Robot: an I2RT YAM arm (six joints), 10 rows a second.
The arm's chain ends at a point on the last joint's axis. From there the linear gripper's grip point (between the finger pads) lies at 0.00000 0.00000 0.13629 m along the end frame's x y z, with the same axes.
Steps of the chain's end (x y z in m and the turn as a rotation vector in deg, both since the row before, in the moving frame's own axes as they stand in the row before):
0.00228, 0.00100, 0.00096, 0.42, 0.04, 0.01
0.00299, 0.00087, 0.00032, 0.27, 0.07, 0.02
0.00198, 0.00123, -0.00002, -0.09, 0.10, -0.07
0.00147, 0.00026, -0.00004, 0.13, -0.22, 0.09
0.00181, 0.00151, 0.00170, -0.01, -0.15, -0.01
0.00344, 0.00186, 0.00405, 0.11, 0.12, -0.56
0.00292, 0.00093, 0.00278, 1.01, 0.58, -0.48
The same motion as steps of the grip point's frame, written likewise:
0.00238, 0.00000, 0.00096, 0.42, 0.04, 0.01
0.00316, 0.00023, 0.00032, 0.27, 0.07, 0.02
0.00222, 0.00144, -0.00002, -0.09, 0.10, -0.07
0.00095, -0.00005, -0.00004, 0.13, -0.22, 0.09
0.00145, 0.00153, 0.00170, -0.01, -0.15, -0.01
0.00372, 0.00160, 0.00405, 0.11, 0.12, -0.56
0.00429, -0.00148, 0.00275, 1.01, 0.58, -0.48

